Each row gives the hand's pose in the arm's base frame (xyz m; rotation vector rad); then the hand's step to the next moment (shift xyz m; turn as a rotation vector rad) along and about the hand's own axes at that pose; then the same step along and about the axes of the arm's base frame.
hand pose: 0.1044 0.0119 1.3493 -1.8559 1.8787 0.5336
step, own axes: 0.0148 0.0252 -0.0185 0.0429 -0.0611 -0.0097
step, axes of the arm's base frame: -0.0259 -0.0220 0.0061 0.0607 -0.0424 -0.0139
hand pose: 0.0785 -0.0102 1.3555 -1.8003 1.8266 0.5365
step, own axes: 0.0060 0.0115 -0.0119 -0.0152 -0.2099 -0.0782
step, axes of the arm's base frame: -0.0124 -0.0115 0.0049 0.2023 -0.0440 0.0869
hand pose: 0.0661 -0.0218 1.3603 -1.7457 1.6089 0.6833
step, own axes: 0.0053 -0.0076 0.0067 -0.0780 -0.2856 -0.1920
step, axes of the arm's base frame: 0.0085 0.0019 -0.0074 0.2643 -0.0878 0.2167
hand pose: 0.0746 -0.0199 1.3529 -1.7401 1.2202 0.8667
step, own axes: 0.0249 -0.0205 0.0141 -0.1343 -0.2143 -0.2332
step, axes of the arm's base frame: 0.0257 0.0070 -0.0230 0.1830 -0.1169 0.2668
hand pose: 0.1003 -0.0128 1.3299 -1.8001 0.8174 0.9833
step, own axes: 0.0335 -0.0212 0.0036 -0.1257 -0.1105 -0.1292
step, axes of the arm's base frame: 0.0324 0.0071 -0.0221 0.0707 -0.0615 0.1895
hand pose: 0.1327 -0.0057 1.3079 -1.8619 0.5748 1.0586
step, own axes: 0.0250 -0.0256 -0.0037 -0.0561 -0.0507 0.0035
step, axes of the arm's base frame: 0.0335 0.0103 -0.0083 0.0059 0.0263 0.0707
